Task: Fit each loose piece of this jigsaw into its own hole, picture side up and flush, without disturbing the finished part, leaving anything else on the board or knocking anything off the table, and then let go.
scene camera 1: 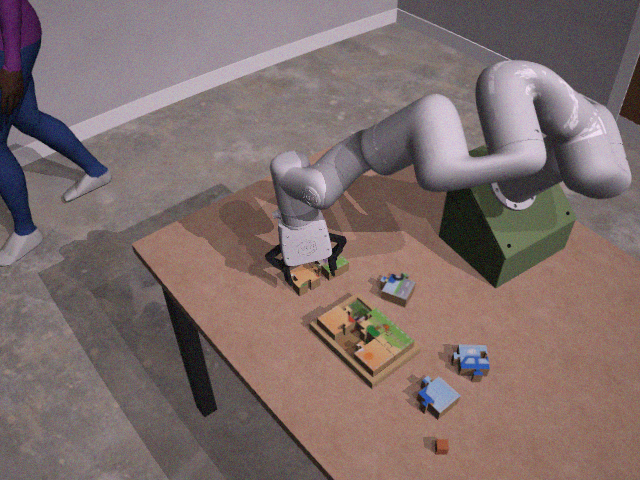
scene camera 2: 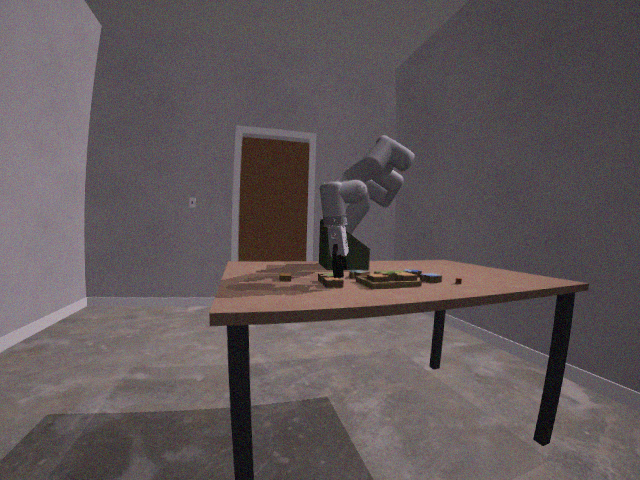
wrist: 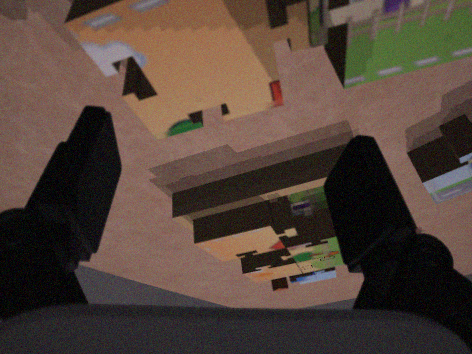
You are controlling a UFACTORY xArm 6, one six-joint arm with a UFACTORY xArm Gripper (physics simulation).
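Observation:
My gripper is open and empty, pointing down by an orange jigsaw piece and a green piece. A finger partly hides the green one in scene camera 1. The board holds orange and green pieces around dark open holes. A grey road piece, a blue car piece and a light blue piece lie picture side up beside it. Another small piece lies further left in scene camera 2.
A small red-brown cube lies beyond the light blue piece. The arm stands on a green pedestal on the table. The table's edge runs along the board's left side in scene camera 1. A person stands on the floor at the left.

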